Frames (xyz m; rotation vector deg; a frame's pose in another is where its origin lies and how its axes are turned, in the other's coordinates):
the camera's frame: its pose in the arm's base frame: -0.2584 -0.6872 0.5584 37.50 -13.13 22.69
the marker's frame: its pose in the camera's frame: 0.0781 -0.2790 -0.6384 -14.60 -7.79 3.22
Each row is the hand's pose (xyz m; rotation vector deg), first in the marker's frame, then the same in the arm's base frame.
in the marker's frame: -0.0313 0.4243 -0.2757 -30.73 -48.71 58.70
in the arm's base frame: -0.1373 0.0158 -0.1693 -13.35 -88.33 59.29
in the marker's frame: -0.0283 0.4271 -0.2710 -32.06 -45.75 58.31
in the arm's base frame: -0.1374 0.0168 -0.1631 -14.96 -85.44 59.23
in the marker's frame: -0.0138 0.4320 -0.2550 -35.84 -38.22 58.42
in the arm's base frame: -0.1322 0.0172 -0.1416 -19.80 -78.34 59.94
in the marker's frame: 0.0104 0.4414 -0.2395 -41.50 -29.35 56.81
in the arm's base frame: -0.1205 0.0241 -0.1146 -26.22 -69.79 58.65
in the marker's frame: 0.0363 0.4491 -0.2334 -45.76 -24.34 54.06
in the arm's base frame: -0.1036 0.0343 -0.0951 -30.38 -64.73 55.83
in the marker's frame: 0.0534 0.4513 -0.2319 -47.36 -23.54 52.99
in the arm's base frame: -0.0905 0.0398 -0.0853 -31.79 -63.89 54.50
